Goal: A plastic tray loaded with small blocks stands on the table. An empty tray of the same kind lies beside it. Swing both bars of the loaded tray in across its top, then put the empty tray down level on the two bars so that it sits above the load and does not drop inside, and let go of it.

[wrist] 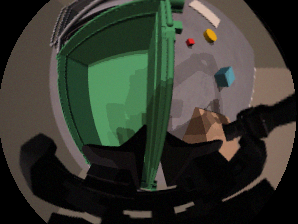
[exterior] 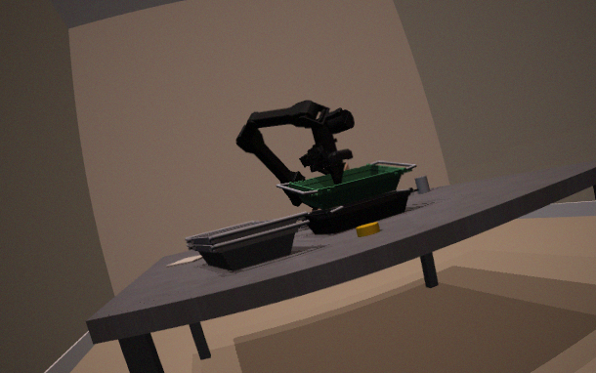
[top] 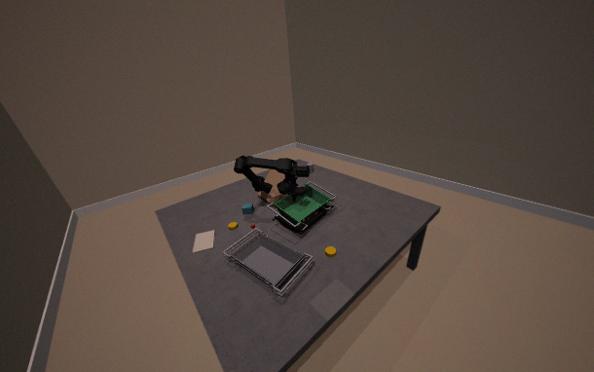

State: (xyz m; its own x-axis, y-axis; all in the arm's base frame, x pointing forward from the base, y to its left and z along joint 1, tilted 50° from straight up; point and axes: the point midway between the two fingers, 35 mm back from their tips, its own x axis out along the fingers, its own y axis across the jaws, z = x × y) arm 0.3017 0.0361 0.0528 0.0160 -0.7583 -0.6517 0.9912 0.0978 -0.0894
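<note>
My gripper tip is now 80 mm short of the green tray, 10 mm to the right of it and 20 mm below it. Also, from my gripper tip: pale card 180 mm behind, 480 mm to the right, 110 mm below; then teal cube 250 mm behind, 170 mm to the right, 90 mm below; then grey cylinder 430 mm behind, 520 mm to the left, 70 mm below.
</note>
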